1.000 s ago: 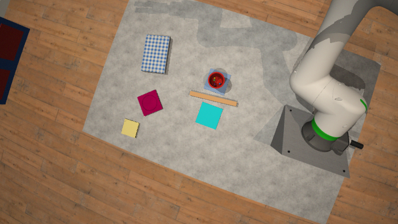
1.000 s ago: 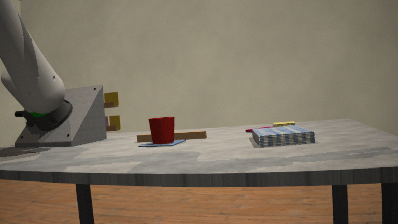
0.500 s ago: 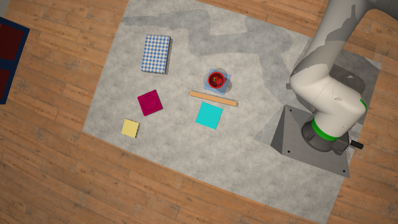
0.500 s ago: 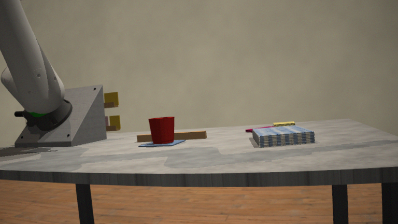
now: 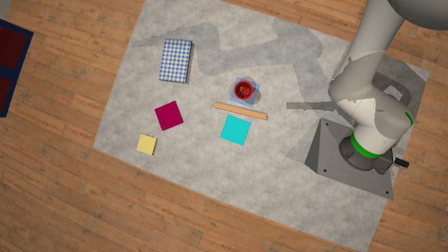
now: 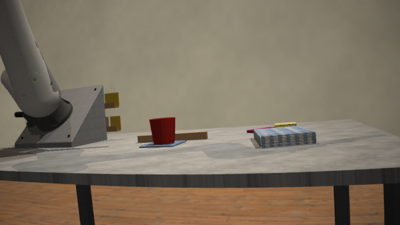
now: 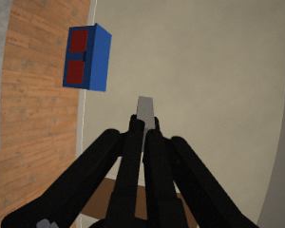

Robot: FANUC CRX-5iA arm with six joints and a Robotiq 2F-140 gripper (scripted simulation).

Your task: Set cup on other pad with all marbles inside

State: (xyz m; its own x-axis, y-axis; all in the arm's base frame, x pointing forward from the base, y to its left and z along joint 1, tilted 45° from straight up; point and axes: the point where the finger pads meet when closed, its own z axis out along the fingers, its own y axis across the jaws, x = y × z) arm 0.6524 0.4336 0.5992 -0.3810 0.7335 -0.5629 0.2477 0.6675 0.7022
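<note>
Now: the red cup 190 mm behind my hand, 50 mm to the left of it and 790 mm below it. The rest, counted from my hand: light blue pad 200 mm behind, 40 mm to the left, 820 mm below; then wooden rail 210 mm behind, 130 mm to the left, 810 mm below; then cyan pad 220 mm behind, 210 mm to the left, 820 mm below.
</note>
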